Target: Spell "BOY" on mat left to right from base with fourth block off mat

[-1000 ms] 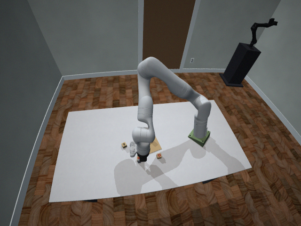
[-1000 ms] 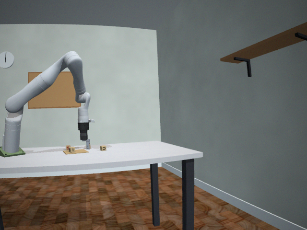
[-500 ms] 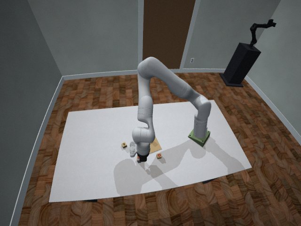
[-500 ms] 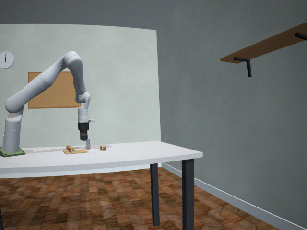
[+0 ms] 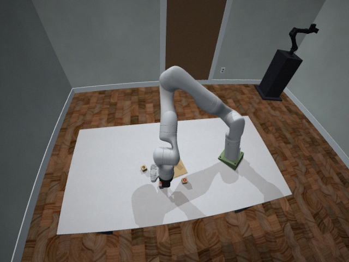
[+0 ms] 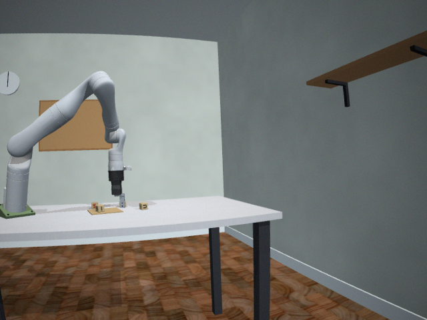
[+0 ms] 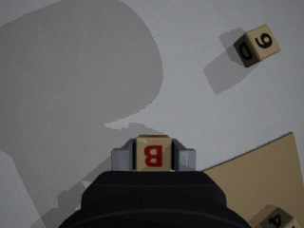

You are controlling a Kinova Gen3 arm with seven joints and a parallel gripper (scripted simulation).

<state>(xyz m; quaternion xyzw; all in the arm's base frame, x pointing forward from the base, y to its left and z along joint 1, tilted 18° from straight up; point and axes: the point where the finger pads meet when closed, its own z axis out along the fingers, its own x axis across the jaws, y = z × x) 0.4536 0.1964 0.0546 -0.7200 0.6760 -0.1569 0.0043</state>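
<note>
Now: the tan mat 7 cm behind my hand, 12 cm to the right of it and 2 cm below it. From my hand the other things lie so: Y block (8 cm behind, 14 cm to the right); then O block (14 cm behind, 2 cm to the right); then B block (right at my hand).
</note>
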